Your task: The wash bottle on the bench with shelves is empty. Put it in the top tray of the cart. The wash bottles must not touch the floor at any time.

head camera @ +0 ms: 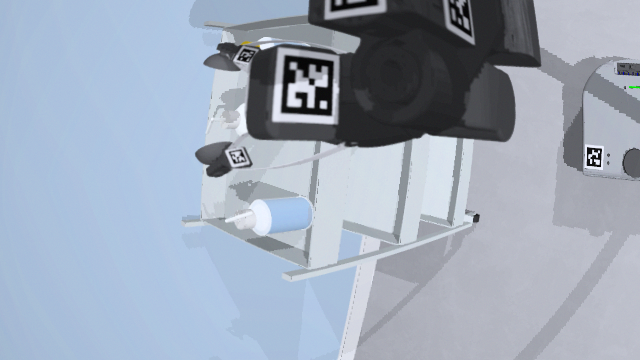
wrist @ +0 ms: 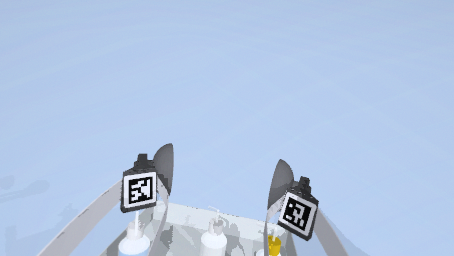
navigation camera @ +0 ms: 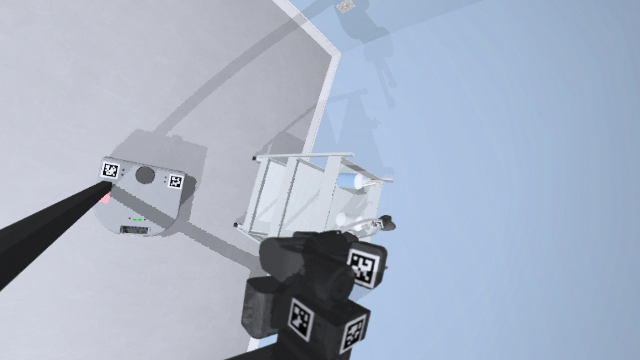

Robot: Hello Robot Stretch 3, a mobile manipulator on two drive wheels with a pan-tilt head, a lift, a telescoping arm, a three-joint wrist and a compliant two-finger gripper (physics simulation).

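Seen in the pictures: gripper, fingertip midpoint: (head camera: 207,107) (wrist: 223,169) (navigation camera: 386,244); robot's base, origin of the base link: (head camera: 633,161) (navigation camera: 144,174).
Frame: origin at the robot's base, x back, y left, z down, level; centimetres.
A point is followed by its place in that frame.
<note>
The white, empty-looking wash bottle (head camera: 242,119) @(x 2.4, y -68.2, z -78.0 cm) (navigation camera: 343,219) @(x 2.0, y -67.0, z -70.4 cm) (wrist: 214,243) @(x 2.7, y -67.6, z -77.1 cm) stands upright in the middle of the cart's top tray (head camera: 327,215) @(x -12.6, y -55.7, z -70.0 cm) (navigation camera: 330,192) @(x -7.6, y -55.2, z -71.7 cm) (wrist: 190,214) @(x -6.0, y -87.9, z -70.5 cm). A blue-filled wash bottle with a white cap (head camera: 290,215) @(x -13.2, y -61.9, z -72.1 cm) (navigation camera: 347,180) @(x -13.3, y -61.9, z -73.1 cm) (wrist: 134,246) @(x -12.9, y -62.9, z -77.4 cm) stands at one end of that tray. A yellow-capped bottle (wrist: 274,245) @(x 14.8, y -64.9, z -80.6 cm) stands at the other end, mostly hidden by the wrist in the head view. My gripper (head camera: 217,107) @(x 2.3, y -42.0, z -103.2 cm) (wrist: 223,169) @(x 2.3, y -42.0, z -103.2 cm) is open, its fingers apart with no bottle between them, high above the tray. The bench with shelves does not show.
The cart's lower shelves (head camera: 370,185) @(x -10.6, y -70.1, z -39.7 cm) (navigation camera: 295,195) @(x -3.8, y -64.7, z -39.8 cm) show below the top tray. My base (head camera: 612,130) @(x 7.4, y -7.3, z -15.9 cm) (navigation camera: 145,195) @(x 8.2, y -1.7, z -16.0 cm) stands on the floor in front of the cart. A blue wall (head camera: 100,200) @(x -13.3, y -93.1, z -99.3 cm) (navigation camera: 500,175) @(x -24.6, y -94.5, z -121.5 cm) is behind the cart, with a pale skirting strip (head camera: 362,280) @(x -46.0, y -95.9, z -6.1 cm) along it.
</note>
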